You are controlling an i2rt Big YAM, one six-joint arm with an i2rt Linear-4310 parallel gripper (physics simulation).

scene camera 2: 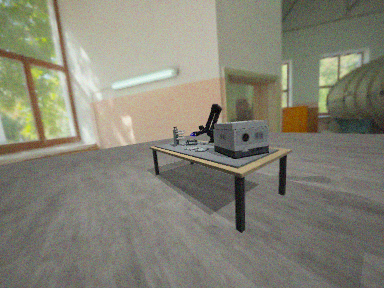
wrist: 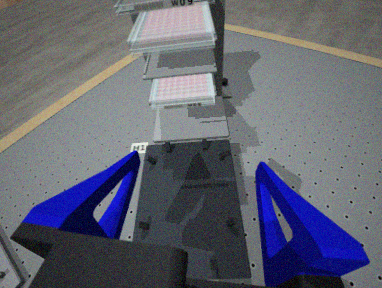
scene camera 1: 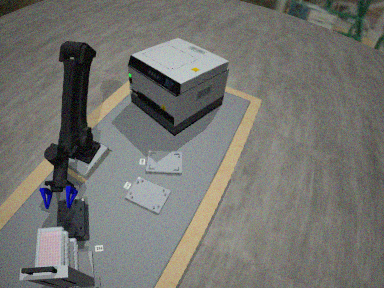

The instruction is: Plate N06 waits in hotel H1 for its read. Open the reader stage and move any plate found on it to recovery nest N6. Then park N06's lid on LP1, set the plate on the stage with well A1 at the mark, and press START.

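Places are measured from the arm's base along level axes (x ahead, y up, z right), in millimetres.
Pixels of known places: gripper, fingertip midpoint: [scene camera 2: 191, 135] [wrist: 197, 161] [scene camera 1: 57, 208]; arm's base, origin of the base link: [scene camera 2: 213, 141] [scene camera 1: 88, 151].
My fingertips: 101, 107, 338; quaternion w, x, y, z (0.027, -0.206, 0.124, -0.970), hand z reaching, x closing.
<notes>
Ahead of a thing's pixels: the offset from my fingertips to its top centre, as dx, dy, dz. "pt": to the spot under its first point.
Hotel H1 [scene camera 1: 59, 274] [scene camera 2: 175, 136] [wrist: 220, 55] holds several shelves with clear, pink-welled plates. In the wrist view, an upper plate @(+103, +50, +140) [wrist: 172, 26] sits beneath one labelled W09, and a lower plate @(+103, -27, +140) [wrist: 183, 89] has a label too blurred to read. I cannot tell which is N06. My gripper [scene camera 1: 58, 206] [scene camera 2: 193, 134] [wrist: 197, 161] is wide open and empty, above a dark pegged stand [scene camera 1: 73, 220] [wrist: 190, 205] in front of the hotel. The reader @(+168, +167, -873) [scene camera 1: 175, 82] [scene camera 2: 241, 138] stands at the far end of the table; no stage shows outside it. Its START button cannot be made out.
Two pale flat nests, one nearer the reader @(+263, -127, -438) [scene camera 1: 164, 162] and one nearer the hotel @(+256, -125, -252) [scene camera 1: 148, 195], lie on the grey mat; their labels are too small to read. The H1 tag @(+161, -145, +45) [wrist: 139, 148] lies beside the dark stand. A wooden rim @(pt +534, -158, -433) [scene camera 1: 220, 181] borders the mat.
</notes>
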